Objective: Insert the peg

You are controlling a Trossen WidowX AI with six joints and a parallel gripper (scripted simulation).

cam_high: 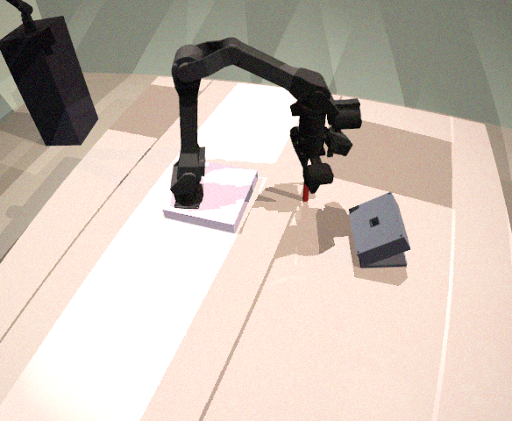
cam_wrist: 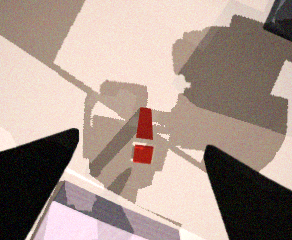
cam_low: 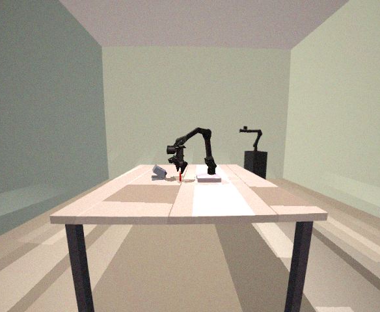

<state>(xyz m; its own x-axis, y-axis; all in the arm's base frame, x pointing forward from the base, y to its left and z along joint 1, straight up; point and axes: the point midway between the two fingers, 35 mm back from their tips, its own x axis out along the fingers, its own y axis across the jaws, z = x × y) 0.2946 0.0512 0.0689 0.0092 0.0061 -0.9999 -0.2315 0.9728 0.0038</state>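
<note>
Now: gripper tip 10 mm above the red square peg. From my gripper tip the other things lie so: panel (160 mm ahead, 140 mm to the right, 10 mm below).
</note>
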